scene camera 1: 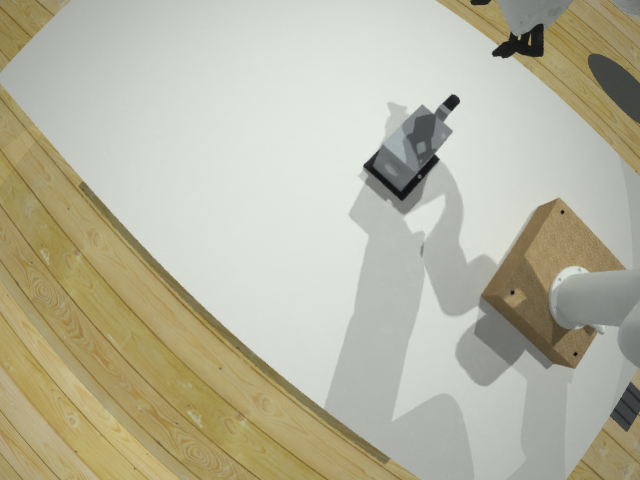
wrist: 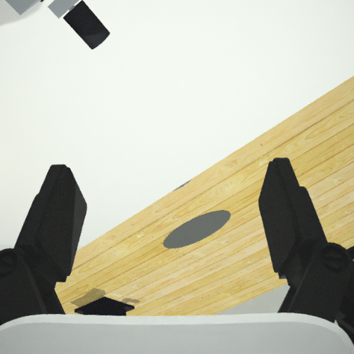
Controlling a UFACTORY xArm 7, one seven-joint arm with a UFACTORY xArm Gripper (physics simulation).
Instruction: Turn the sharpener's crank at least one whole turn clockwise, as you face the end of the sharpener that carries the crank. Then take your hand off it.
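Places are measured from the arm's base along level axes (x down, y right, z back), in metres.
Pixels of known places: gripper, between the fingertips: [scene camera 1: 488, 28]; arm's base, origin of its link: [scene camera 1: 572, 297].
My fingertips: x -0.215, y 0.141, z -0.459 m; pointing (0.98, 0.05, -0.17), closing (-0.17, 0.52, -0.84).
Ahead of a thing's pixels: the offset from my fingertips to its top centre. "*": to the spot under its first point. Level surfaces: height alone.
The sharpener @[* dx +0.169, dy -0.179, dz +0.018 m] [scene camera 1: 408, 147] is a grey box on a black base, standing on the white table top. Its crank @[dx +0.157, dy -0.051, dz +0.021 m] [scene camera 1: 448, 106] [wrist: 86, 25] ends in a black handle and sticks out at the upper right in the scene view. In the wrist view the crank shows at the upper left, with a corner of the grey sharpener body [wrist: 21, 4] beside it. My gripper [scene camera 1: 518, 47] [wrist: 169, 182] is open and empty. It is up and to the right of the crank in the scene view, apart from it. In the wrist view the crank is beyond the fingertips, not between them.
A brown wooden block [scene camera 1: 573, 237] carries the arm's white base at the right. The white table top @[dx +0.297 m] [scene camera 1: 206, 129] [wrist: 175, 75] ends at wooden planks. A dark oval [scene camera 1: 615, 85] [wrist: 197, 229] lies on the planks. A dark slatted thing [scene camera 1: 626, 408] is at the lower right.
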